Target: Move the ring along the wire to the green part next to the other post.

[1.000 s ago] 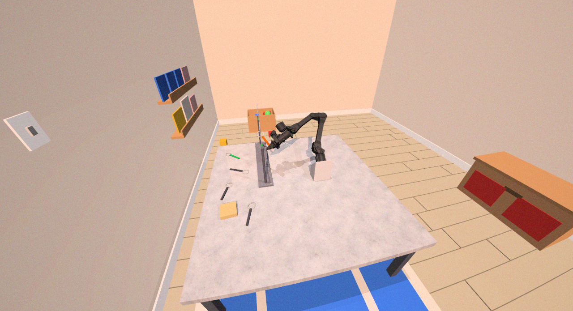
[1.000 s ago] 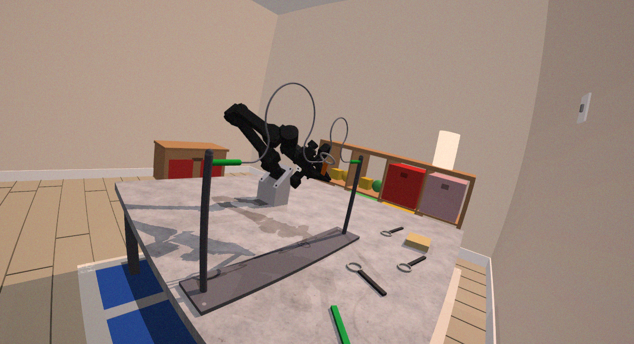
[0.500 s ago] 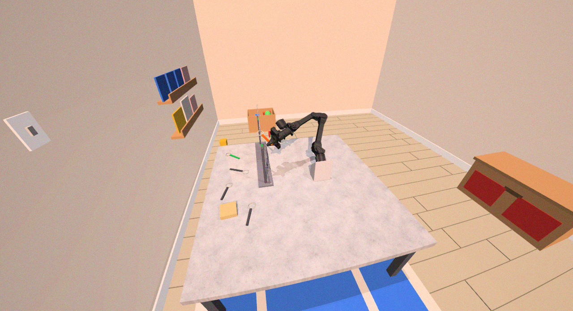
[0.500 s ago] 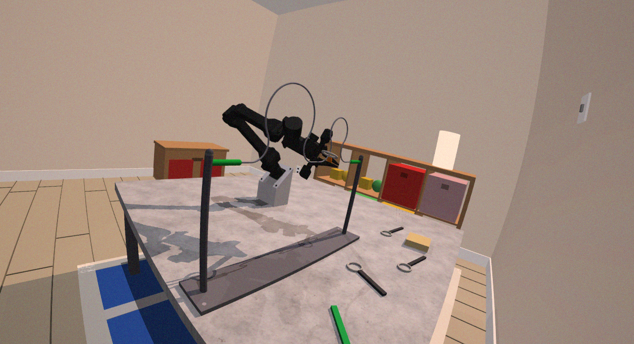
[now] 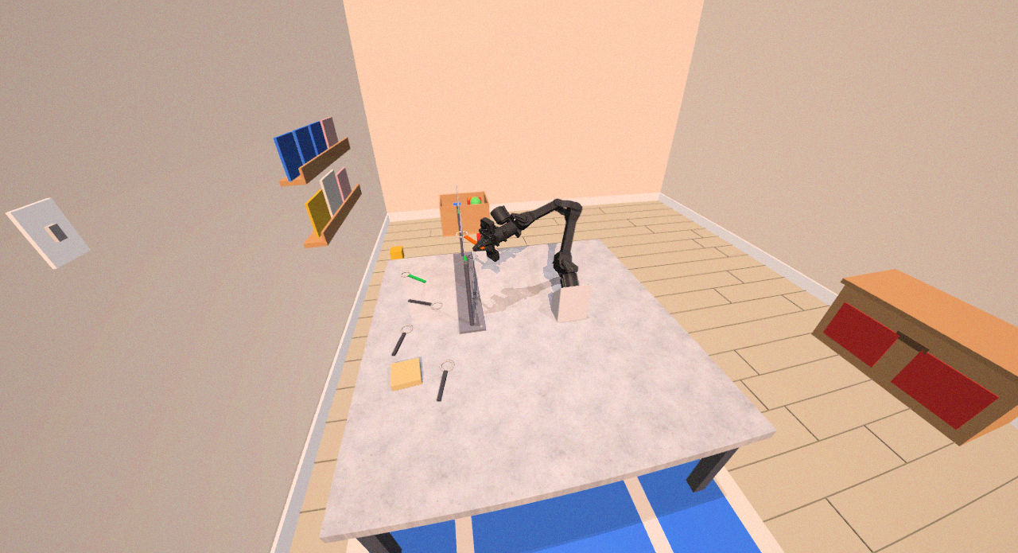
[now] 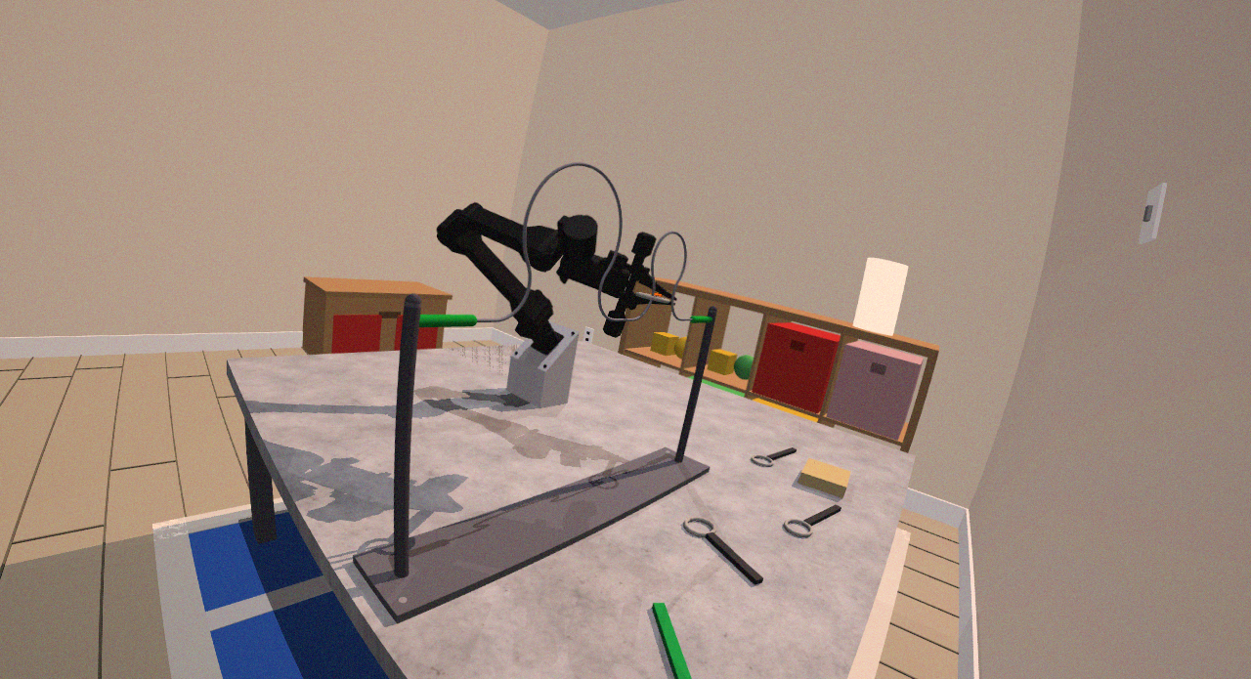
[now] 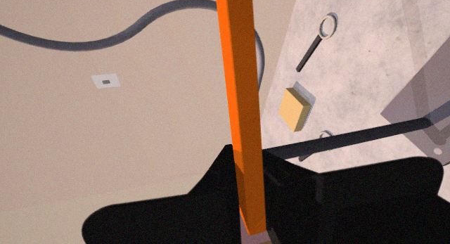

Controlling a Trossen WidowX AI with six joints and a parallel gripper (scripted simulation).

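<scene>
Right now my gripper tip is 20 mm short of the ring with orange handle, 90 mm to the left of it and 10 mm below it. The rest, counted from my gripper tip: green-handled ring (340 mm ahead, 340 mm to the right, 320 mm below); then tan block (270 mm ahead, 300 mm to the left, 310 mm below).
</scene>
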